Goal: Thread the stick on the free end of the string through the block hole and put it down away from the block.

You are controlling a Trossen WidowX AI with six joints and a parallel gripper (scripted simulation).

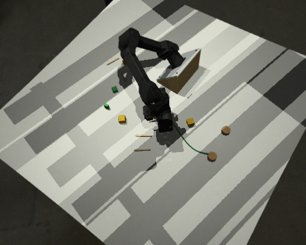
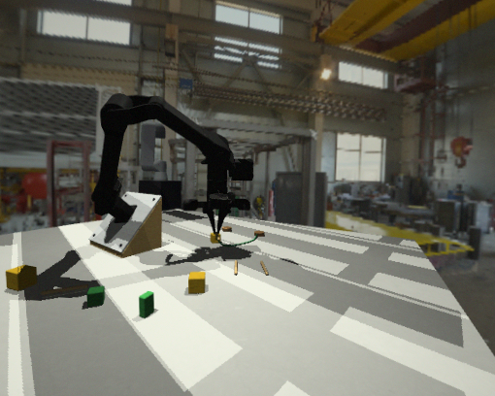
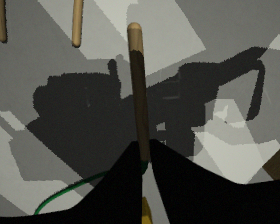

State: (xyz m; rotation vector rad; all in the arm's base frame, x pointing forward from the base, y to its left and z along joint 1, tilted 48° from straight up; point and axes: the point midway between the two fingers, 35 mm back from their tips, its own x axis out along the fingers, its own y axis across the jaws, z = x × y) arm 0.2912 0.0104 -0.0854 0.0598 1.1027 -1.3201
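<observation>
Now: gripper tip 10 mm short of the thin wooden stick and 10 mm to the left of it. Also, from my gripper tip: yellow-brown block (240 mm behind, 360 mm to the right, 40 mm below); green cube (60 mm behind, 320 mm to the right, 50 mm below); round wooden button (30 mm ahead, 270 mm to the left, 60 mm below).
</observation>
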